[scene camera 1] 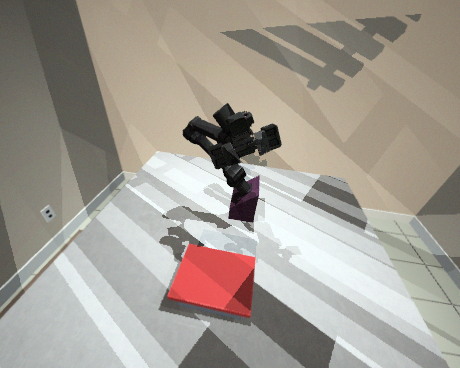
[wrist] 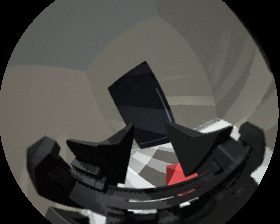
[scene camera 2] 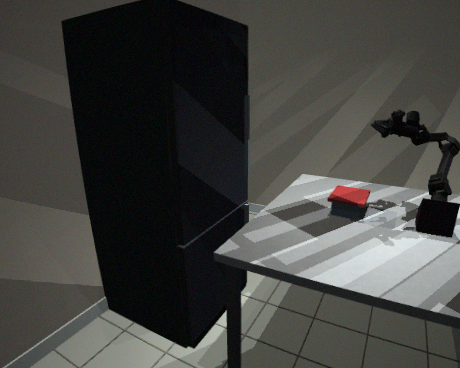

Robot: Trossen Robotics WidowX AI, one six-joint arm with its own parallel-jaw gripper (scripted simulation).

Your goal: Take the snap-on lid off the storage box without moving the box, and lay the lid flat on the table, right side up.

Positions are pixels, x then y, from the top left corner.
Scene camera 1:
my gripper: 249, 157
lid: 220, 280
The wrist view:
my gripper: 149, 124
